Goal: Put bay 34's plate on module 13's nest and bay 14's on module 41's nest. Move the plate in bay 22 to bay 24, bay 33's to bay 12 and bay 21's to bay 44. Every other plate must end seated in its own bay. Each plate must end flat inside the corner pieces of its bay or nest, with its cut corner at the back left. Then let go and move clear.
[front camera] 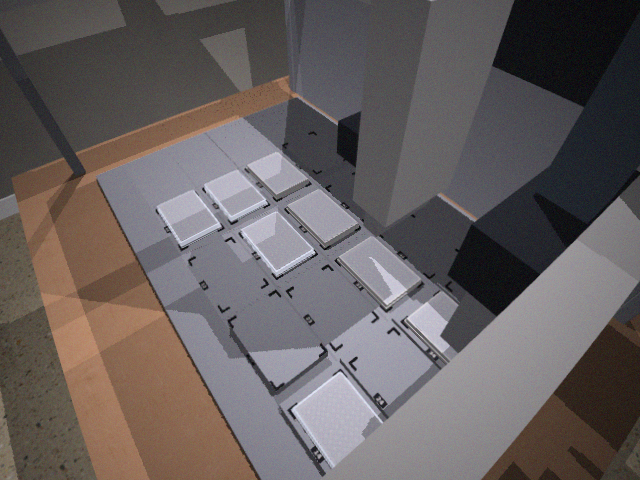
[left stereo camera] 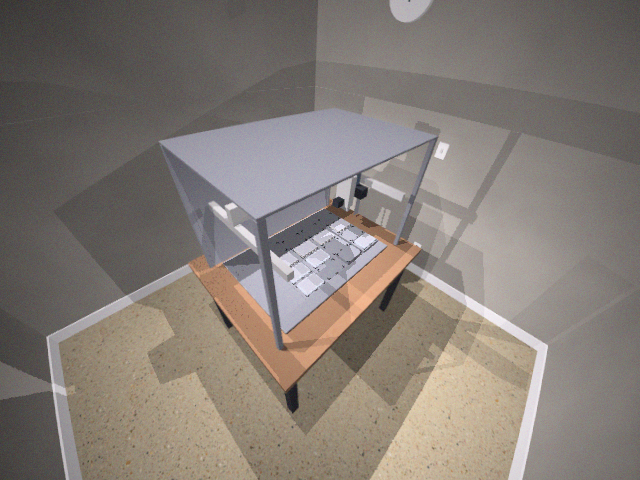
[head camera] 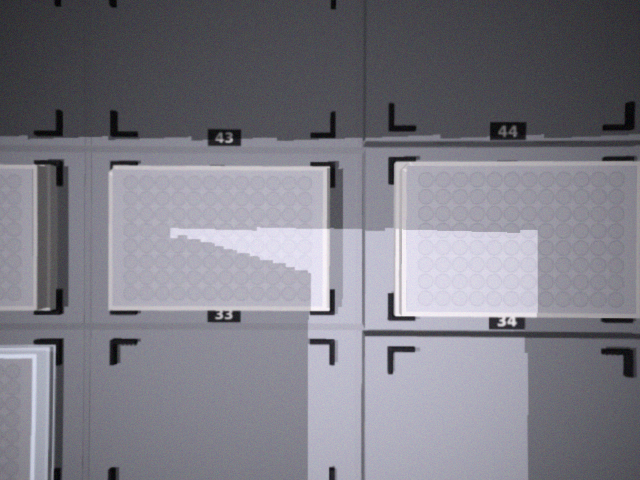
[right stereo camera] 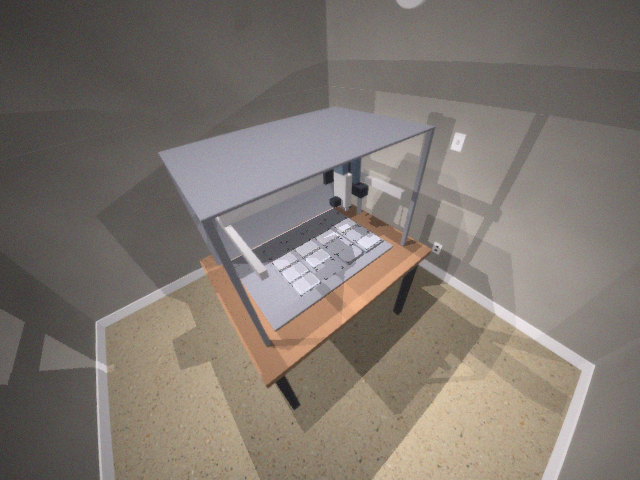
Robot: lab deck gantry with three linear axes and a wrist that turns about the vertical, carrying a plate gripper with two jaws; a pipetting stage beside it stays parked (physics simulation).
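Observation:
In the front view, module 13's nest and bays 12 and 24 are empty. Plates sit in bays 14, 21 and 22. Bay 33's plate and bay 34's plate lie flat, cut corners at the back left in the head view. Bay 44 shows empty there in part. Module 41's nest is in shadow. My gripper is near bay 34, holding no visible plate; its jaw opening is unclear.
Plates also sit in bays 11, 31 and 32. The parked pale pipetting column stands left of the gripper in the front view. A pale rail crosses the near right corner and covers part of the deck. Posts hold up the enclosure roof.

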